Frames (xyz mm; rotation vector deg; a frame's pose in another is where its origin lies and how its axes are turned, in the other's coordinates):
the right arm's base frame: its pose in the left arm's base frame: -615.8 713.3 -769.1 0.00 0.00 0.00
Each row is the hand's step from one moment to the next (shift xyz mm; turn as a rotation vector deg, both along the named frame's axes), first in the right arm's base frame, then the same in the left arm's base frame.
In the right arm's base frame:
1: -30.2 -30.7 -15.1 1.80 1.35 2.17
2: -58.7 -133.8 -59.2 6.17 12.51 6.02
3: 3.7 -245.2 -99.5 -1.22 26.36 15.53
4: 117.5 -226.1 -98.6 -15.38 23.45 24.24
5: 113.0 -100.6 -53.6 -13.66 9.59 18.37
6: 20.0 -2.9 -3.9 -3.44 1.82 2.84
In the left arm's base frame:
1: -30.2 -30.7 -15.1 1.80 1.35 2.17
2: -58.7 -133.8 -59.2 6.17 12.51 6.02
3: 3.7 -245.2 -99.5 -1.22 26.36 15.53
4: 117.5 -226.1 -98.6 -15.38 23.45 24.24
5: 113.0 -100.6 -53.6 -13.66 9.59 18.37
6: 20.0 -2.9 -3.9 -3.44 1.82 2.84

